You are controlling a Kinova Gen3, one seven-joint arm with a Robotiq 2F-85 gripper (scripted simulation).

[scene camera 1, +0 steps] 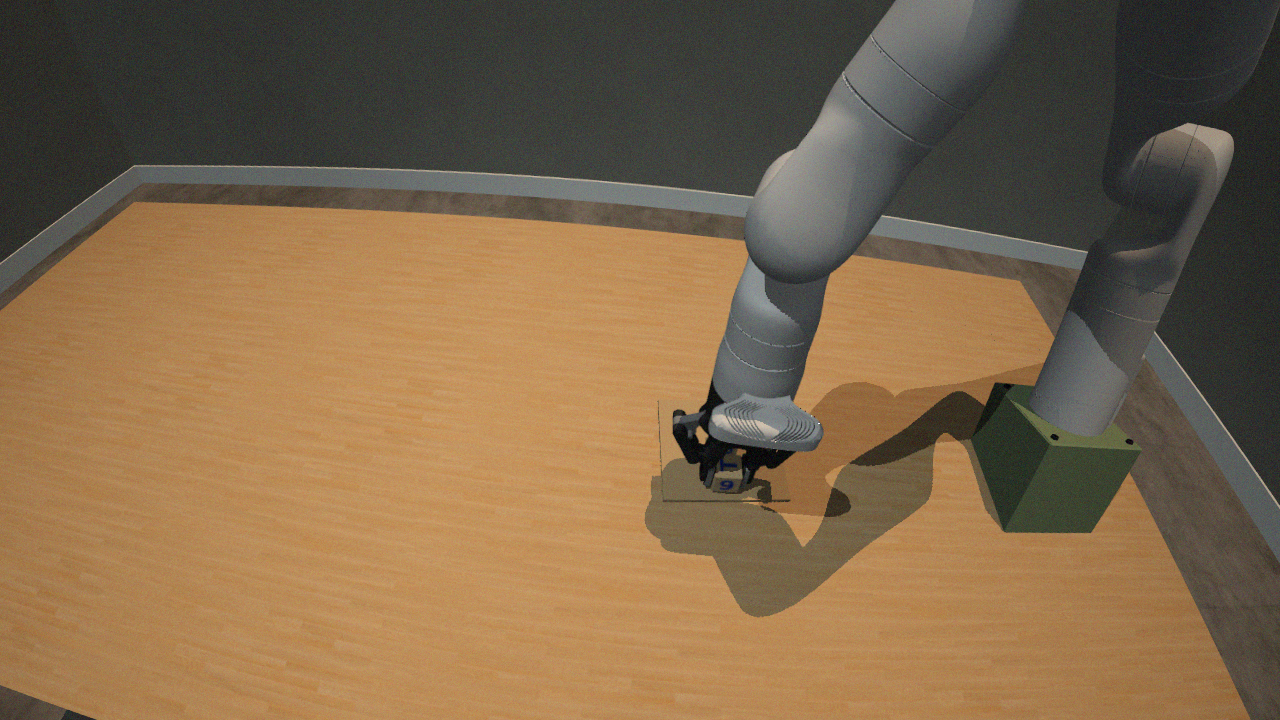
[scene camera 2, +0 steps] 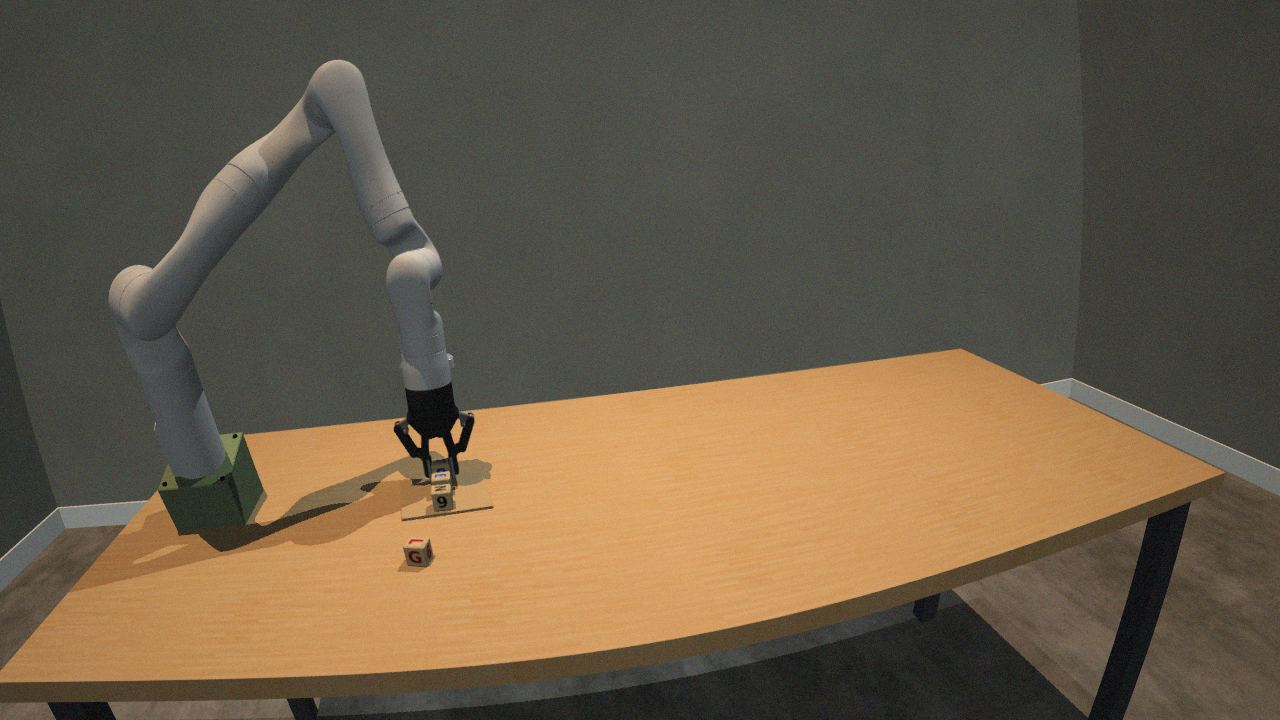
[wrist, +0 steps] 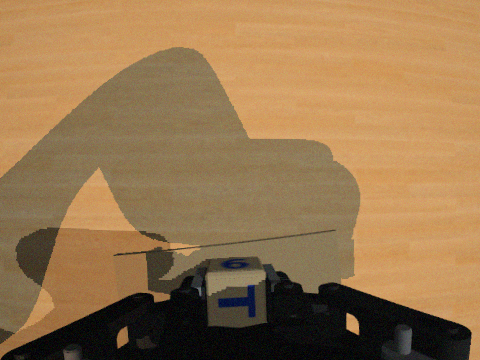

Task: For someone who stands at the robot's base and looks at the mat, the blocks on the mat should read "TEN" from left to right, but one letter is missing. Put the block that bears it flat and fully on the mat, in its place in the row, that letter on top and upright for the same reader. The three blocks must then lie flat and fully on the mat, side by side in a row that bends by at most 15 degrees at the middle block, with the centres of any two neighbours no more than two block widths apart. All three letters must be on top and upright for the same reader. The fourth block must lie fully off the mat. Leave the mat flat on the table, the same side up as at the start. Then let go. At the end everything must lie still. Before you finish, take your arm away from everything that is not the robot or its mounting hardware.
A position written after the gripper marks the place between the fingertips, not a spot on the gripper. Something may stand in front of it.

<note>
In view: the gripper (scene camera 2: 443,478), a block (scene camera 1: 728,477), a block (scene camera 2: 418,551) and a tan mat (scene camera 1: 680,480).
The tan mat is seen too in the wrist view (wrist: 311,259). The gripper also shows in scene camera 1 (scene camera 1: 723,480) and in the wrist view (wrist: 235,281).
</note>
